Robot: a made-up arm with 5 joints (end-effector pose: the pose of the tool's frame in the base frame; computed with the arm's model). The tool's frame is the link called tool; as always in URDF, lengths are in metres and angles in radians. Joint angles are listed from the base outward.
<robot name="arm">
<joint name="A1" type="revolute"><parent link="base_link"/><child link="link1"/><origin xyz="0.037 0.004 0.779"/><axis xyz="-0.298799 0.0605 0.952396"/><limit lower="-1.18" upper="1.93" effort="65" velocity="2.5"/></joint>
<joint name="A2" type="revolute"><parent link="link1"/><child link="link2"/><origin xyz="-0.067 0.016 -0.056"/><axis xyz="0.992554 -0.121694 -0.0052"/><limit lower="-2.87" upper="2.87" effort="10" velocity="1.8"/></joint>
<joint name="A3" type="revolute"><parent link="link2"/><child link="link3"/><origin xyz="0.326 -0.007 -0.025"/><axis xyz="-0.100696 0.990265 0.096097"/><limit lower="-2.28" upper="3.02" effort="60" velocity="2.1"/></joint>
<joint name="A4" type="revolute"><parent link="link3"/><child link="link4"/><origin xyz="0.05 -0.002 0.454"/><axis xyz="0 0 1"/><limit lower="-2.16" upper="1.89" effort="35" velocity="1.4"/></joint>
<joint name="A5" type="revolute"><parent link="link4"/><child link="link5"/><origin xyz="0.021 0.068 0.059"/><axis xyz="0 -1 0"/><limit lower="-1.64" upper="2.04" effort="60" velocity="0.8"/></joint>
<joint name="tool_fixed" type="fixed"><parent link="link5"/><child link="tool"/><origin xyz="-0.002 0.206 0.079" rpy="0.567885 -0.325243 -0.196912"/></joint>
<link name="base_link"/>
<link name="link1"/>
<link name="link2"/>
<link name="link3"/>
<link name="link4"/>
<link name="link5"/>
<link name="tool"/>
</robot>
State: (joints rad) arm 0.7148 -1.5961 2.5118 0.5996 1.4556
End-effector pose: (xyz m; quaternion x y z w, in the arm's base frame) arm 0.7151 -0.0521 0.3509 -0.4209 0.0344 -0.1376 0.8960
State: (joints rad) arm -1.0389 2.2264 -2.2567 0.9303 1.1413
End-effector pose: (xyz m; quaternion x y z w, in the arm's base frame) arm 0.1627 0.0879 1.2407 0.6359 0.4938 0.5308 0.2647
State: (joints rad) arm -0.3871 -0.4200 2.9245 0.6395 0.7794
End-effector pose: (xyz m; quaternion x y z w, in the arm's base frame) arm 0.5085 0.0191 0.1227 0.3527 0.6743 -0.4662 0.4513
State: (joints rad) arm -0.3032 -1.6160 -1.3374 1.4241 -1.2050
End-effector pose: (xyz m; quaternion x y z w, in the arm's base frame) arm -0.2910 0.0873 0.6115 -0.7771 0.2331 0.2633 0.5220
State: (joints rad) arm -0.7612 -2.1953 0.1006 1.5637 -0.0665
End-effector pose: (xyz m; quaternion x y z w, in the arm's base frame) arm 0.4847 0.3172 0.4509 -0.0850 0.7469 -0.0034 0.6595
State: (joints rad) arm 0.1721 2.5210 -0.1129 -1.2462 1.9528
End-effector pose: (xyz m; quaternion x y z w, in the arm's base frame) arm 0.5263 -0.4229 0.4481 0.2507 -0.2091 -0.8379 0.4375
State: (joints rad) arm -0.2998 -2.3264 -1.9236 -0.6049 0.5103
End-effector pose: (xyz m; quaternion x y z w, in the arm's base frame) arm -0.3506 0.0822 0.5976 -0.0091 -0.5310 0.6817 0.5032
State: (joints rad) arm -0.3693 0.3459 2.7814 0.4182 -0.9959
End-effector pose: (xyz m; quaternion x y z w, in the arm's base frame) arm 0.5967 0.4193 0.4630 -0.0752 -0.9811 -0.1623 0.0733
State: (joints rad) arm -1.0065 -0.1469 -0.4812 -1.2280 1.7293
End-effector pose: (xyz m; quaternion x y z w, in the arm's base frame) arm 0.2810 -0.2415 1.2639 -0.6327 -0.6302 -0.4136 0.1777
